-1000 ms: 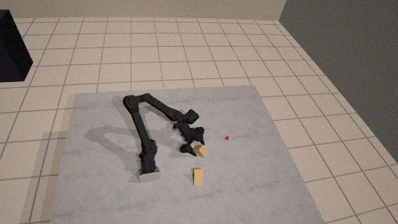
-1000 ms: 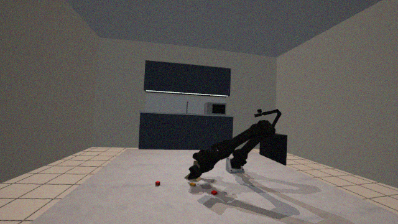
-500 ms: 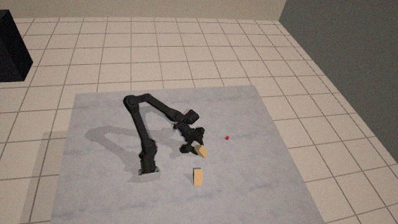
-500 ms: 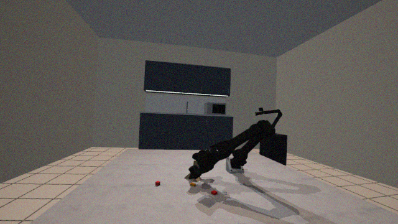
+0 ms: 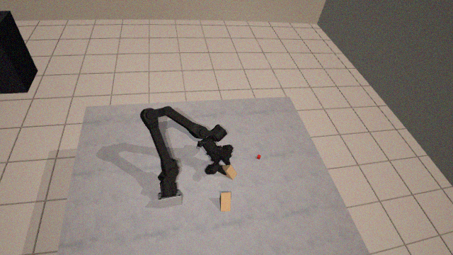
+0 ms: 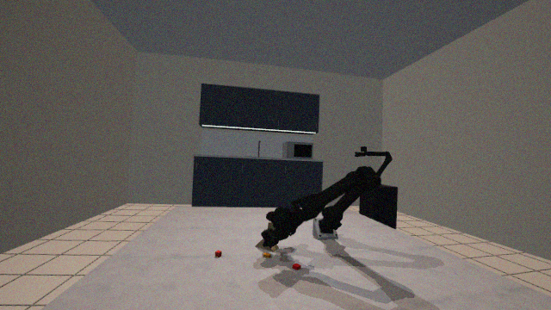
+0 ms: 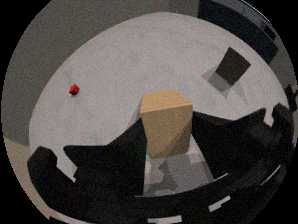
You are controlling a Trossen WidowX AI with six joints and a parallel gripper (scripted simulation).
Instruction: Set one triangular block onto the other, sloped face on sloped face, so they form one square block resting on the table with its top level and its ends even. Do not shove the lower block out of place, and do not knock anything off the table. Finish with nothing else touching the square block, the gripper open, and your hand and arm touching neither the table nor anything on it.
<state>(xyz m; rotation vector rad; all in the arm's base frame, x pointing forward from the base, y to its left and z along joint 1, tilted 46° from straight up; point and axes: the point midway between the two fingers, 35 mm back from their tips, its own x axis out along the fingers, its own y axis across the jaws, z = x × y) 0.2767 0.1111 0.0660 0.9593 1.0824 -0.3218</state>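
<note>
The small orange cube is 10 mm ahead of my gripper tip, 90 mm to the left of it and 10 mm below it. From my gripper tip the other things lie so: tan triangular block (10 mm above).
</note>
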